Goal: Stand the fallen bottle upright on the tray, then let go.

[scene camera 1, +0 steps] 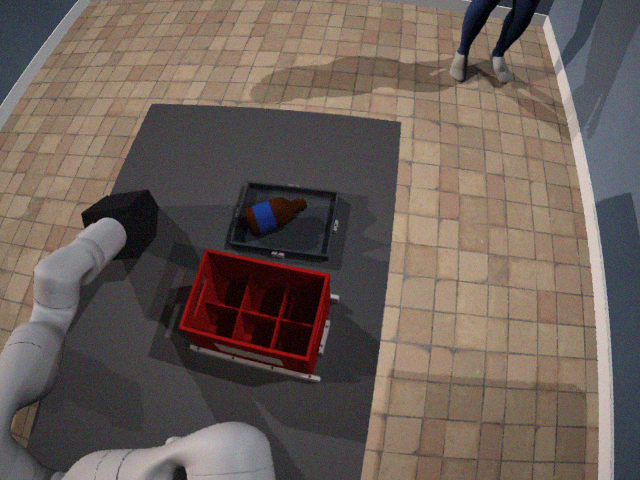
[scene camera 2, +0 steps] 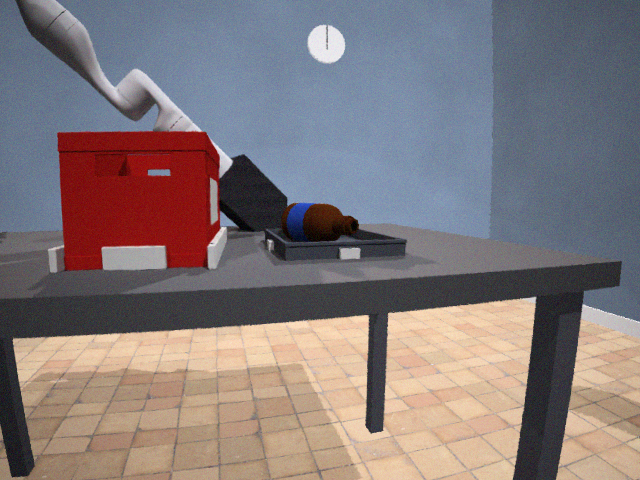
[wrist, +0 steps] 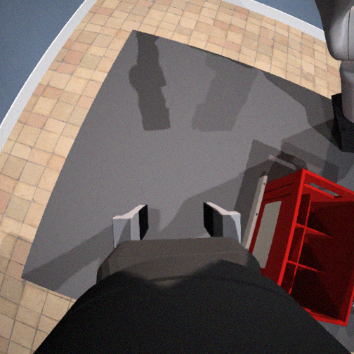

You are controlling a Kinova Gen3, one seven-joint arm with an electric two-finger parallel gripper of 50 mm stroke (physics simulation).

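The brown bottle with a blue label lies on its side in the dark tray. In scene camera 1 its base is at the tray's left side and its neck points right and slightly toward the back. In scene camera 2 its neck points right. My gripper is open and empty, above the dark table top and beside the red crate in the wrist view. It is outside both scene views. The bottle and tray do not show in the wrist view.
The red crate with several compartments stands next to the tray, with pale strips along its base. A black block at the arm's lower end stands left of the tray in scene camera 1.
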